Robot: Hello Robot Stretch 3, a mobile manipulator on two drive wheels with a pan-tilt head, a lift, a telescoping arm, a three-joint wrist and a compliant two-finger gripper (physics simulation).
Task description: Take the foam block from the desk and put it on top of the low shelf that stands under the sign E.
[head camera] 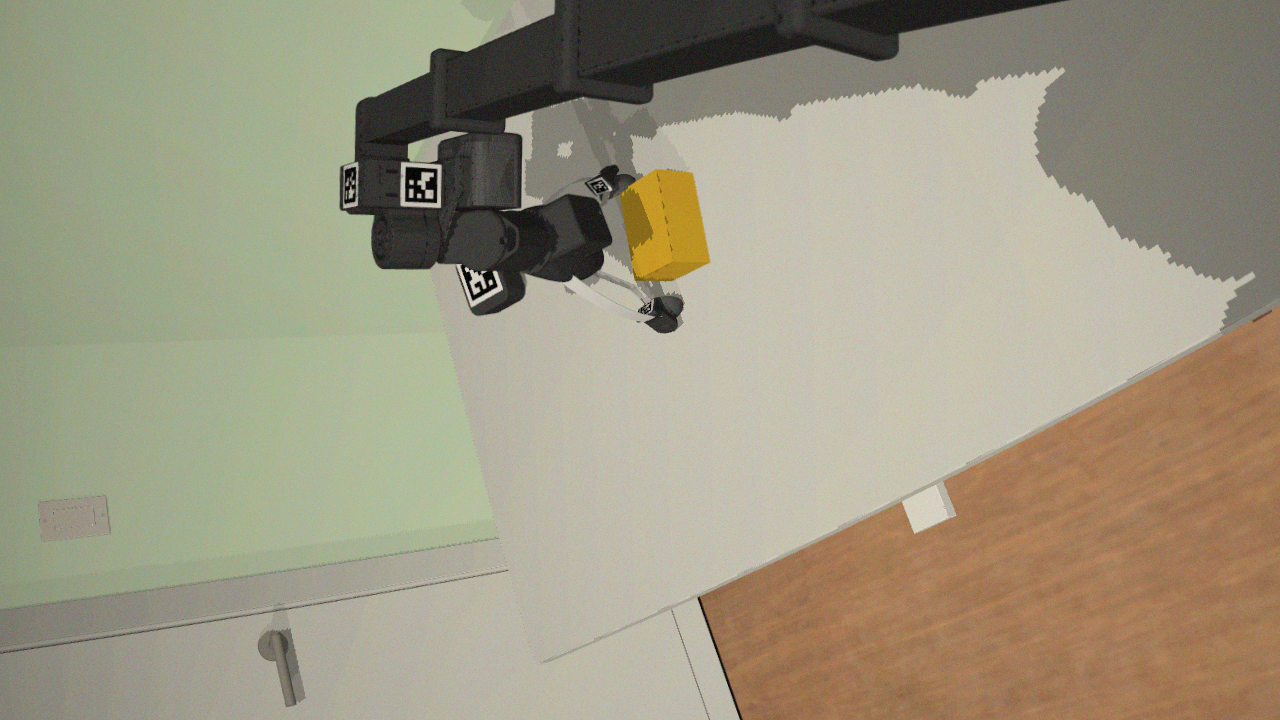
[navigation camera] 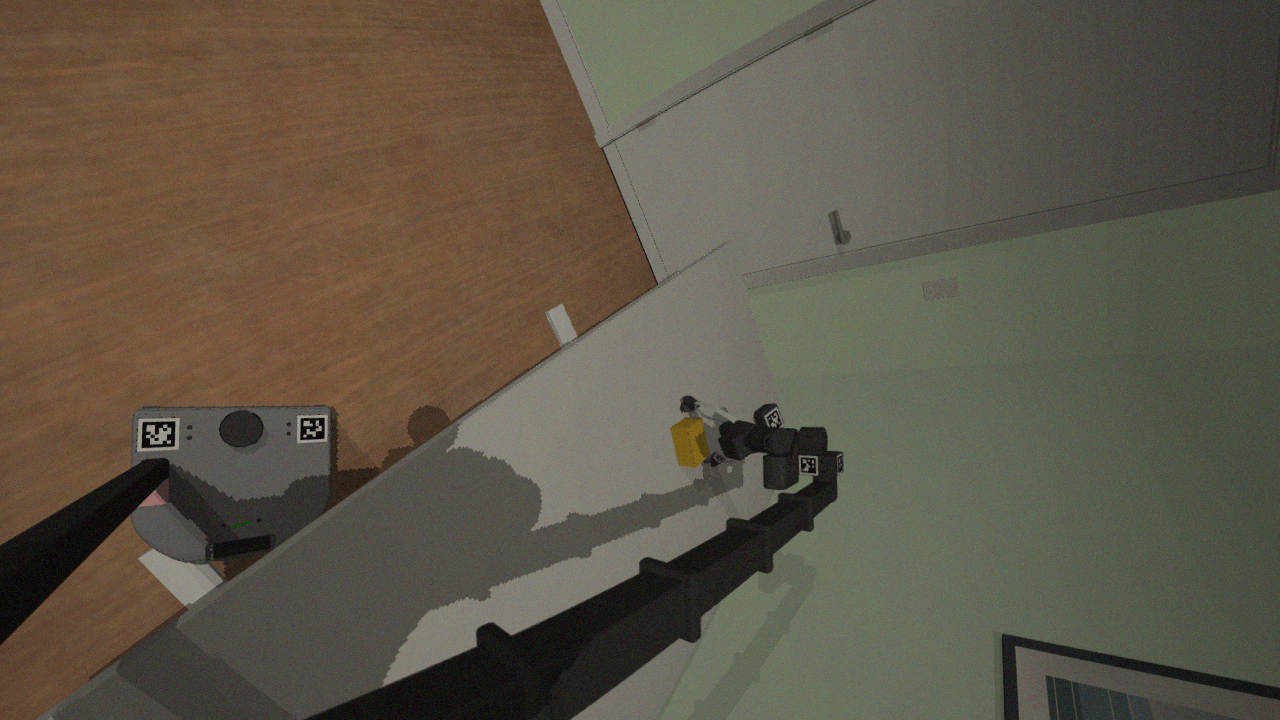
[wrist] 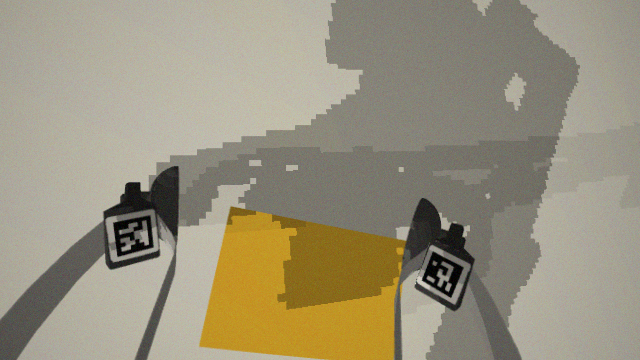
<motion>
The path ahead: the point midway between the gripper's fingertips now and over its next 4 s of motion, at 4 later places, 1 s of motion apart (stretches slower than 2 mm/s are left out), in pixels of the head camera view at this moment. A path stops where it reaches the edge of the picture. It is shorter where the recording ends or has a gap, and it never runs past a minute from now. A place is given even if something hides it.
My gripper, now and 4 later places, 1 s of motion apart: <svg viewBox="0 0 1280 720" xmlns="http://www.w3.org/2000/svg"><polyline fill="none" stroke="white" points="647,247 644,243 588,245 568,244 643,242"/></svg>
</motion>
